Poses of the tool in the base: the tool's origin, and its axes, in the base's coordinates. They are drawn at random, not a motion.
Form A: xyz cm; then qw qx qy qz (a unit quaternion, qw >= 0).
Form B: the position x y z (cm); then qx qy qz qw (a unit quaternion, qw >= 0). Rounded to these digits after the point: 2 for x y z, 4 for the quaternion.
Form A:
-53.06 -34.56 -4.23 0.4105 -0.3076 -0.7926 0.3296
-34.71 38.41 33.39 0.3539 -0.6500 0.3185 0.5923
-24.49 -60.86 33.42 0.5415 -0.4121 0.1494 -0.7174
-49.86 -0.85 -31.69 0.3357 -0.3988 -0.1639 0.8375
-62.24 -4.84 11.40 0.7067 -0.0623 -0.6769 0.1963
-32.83 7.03 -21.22 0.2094 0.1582 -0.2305 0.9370
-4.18 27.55 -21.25 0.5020 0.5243 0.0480 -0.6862
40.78 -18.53 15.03 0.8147 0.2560 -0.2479 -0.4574
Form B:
-53.06 -34.56 -4.23 -0.3076 -0.7926 0.3296 0.4105
-34.71 38.41 33.39 -0.6500 0.3185 0.5923 0.3539
-24.49 -60.86 33.42 -0.4121 0.1494 -0.7174 0.5415
-49.86 -0.85 -31.69 -0.3988 -0.1639 0.8375 0.3357
-62.24 -4.84 11.40 -0.0623 -0.6769 0.1963 0.7067
-32.83 7.03 -21.22 0.1582 -0.2305 0.9370 0.2094
-4.18 27.55 -21.25 0.5243 0.0480 -0.6862 0.5020
40.78 -18.53 15.03 0.2560 -0.2479 -0.4574 0.8147

